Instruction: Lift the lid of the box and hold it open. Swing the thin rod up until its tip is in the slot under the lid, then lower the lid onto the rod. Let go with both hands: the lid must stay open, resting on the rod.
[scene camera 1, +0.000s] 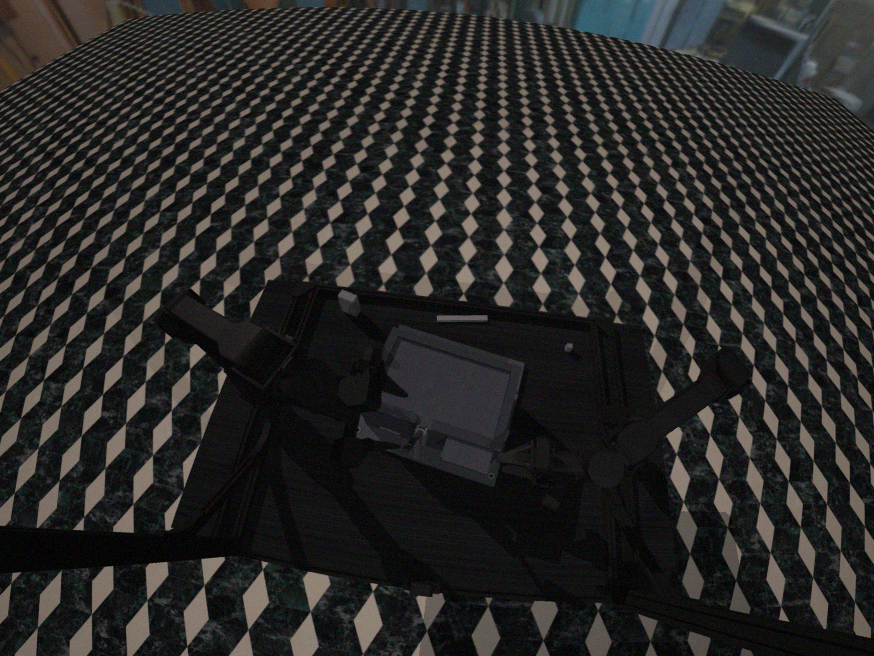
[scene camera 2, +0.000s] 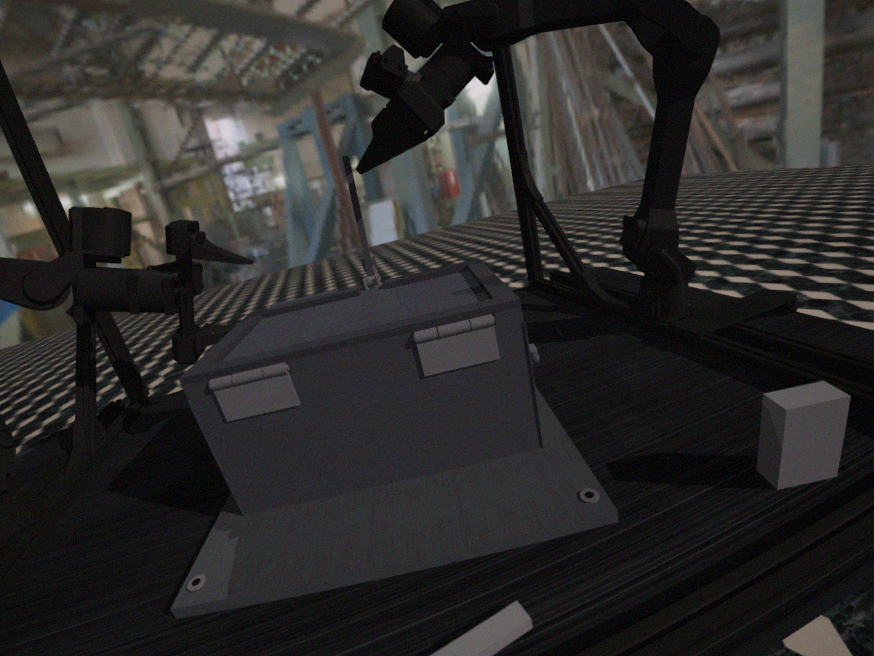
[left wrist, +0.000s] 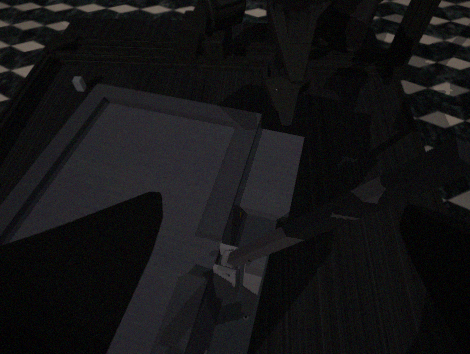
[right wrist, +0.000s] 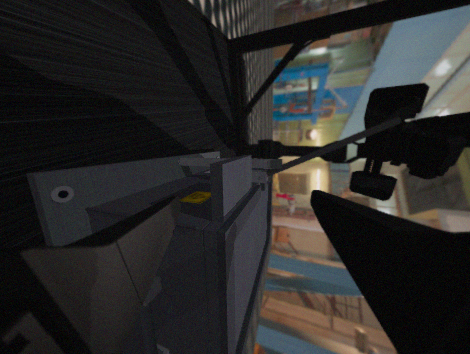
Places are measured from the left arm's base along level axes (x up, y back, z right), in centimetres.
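Where they show: left gripper, fingertip midpoint: (scene camera 1: 403, 421) (scene camera 2: 362, 169) (left wrist: 280, 210) (right wrist: 362, 159); right gripper, fingertip midpoint: (scene camera 1: 499, 464) (scene camera 2: 253, 295) (left wrist: 290, 107) (right wrist: 244, 199); left arm's base, link origin: (scene camera 1: 267, 397) (scene camera 2: 665, 312) (right wrist: 244, 151); right arm's base, link origin: (scene camera 2: 11, 529) (left wrist: 219, 51).
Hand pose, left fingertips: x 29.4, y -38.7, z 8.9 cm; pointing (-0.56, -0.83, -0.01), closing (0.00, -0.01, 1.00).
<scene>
Each offset is from my left fingertips to the top centre of the thing. "pt": to the spot under its first point.
The grey box (scene camera 2: 369, 417) stands on its base plate @(pt dx -30.1, dy -8.2, dz -29.3 cm) (scene camera 2: 402, 527) with two hinges on the near side in scene camera 2. Its lid @(dx -14.9, dy -5.9, dz -12.8 cm) (scene camera 1: 454, 384) (scene camera 2: 369, 311) (left wrist: 146, 151) lies almost flat; the right wrist view shows a narrow gap under its edge. The thin rod (scene camera 2: 353, 208) (right wrist: 339, 144) (left wrist: 265, 247) stands upright at the box's far side and rises well above the lid. My left gripper (scene camera 1: 389, 385) (scene camera 2: 369, 159) is open, empty and hangs above the lid near the rod's top. My right gripper (scene camera 1: 519, 456) (scene camera 2: 226, 300) is open and empty beside the box.
A white strip @(dx -30.3, dy -9.6, dz -41.5 cm) (scene camera 1: 462, 318) (scene camera 2: 489, 631) lies on the dark mat behind the box. A small pale block (scene camera 1: 349, 301) (left wrist: 78, 83) lies near the mat's corner. The arms' bases and black frame struts (scene camera 2: 526, 195) stand around the box. Checkered floor surrounds the mat.
</scene>
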